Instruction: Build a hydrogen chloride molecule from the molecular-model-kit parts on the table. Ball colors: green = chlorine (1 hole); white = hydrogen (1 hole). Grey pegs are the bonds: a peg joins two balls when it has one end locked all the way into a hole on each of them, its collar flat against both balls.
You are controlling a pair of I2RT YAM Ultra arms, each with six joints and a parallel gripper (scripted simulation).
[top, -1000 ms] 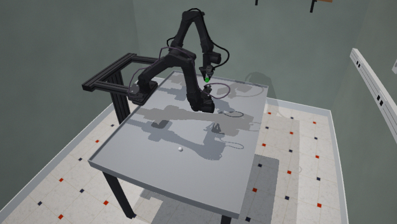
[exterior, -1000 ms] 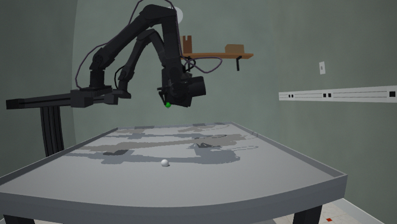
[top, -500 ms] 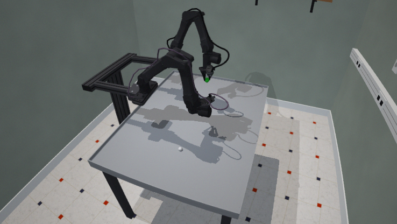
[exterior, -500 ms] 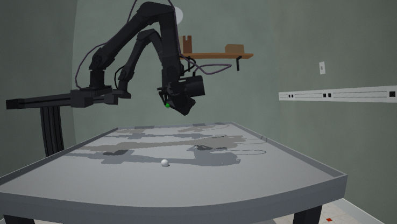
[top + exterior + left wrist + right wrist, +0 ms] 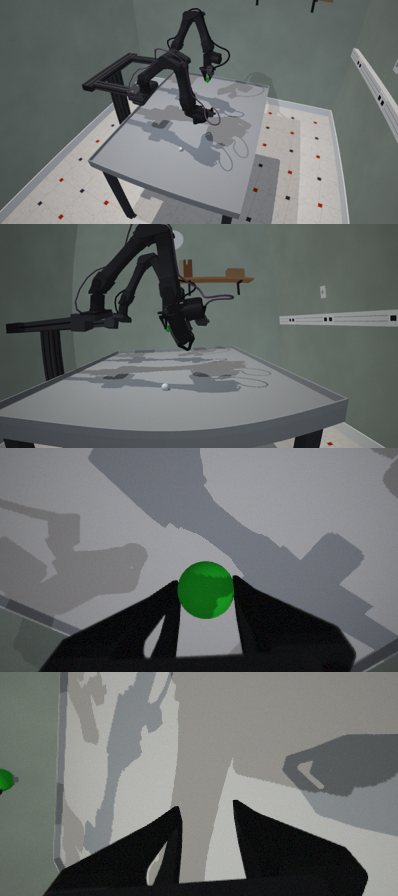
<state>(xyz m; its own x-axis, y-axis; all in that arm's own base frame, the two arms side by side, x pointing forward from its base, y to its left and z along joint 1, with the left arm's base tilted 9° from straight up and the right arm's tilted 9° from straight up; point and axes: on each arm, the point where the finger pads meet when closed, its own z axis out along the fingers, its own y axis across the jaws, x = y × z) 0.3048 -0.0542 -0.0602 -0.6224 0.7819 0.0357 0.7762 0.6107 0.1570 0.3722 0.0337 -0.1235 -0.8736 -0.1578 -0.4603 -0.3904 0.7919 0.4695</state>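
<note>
The white ball is 20 cm to the right of my right hand, 10 cm below it and 9 cm behind it. The rest, counted from my right hand: green ball 35 cm to the left, 7 cm behind, 7 cm above; grey peg 35 cm to the left, 7 cm behind, 5 cm above.
The green ball lies 10 mm below my left hand. Also, from my left hand: white ball (20 mm behind, 550 mm to the right, 170 mm below); grey peg (20 mm below).
</note>
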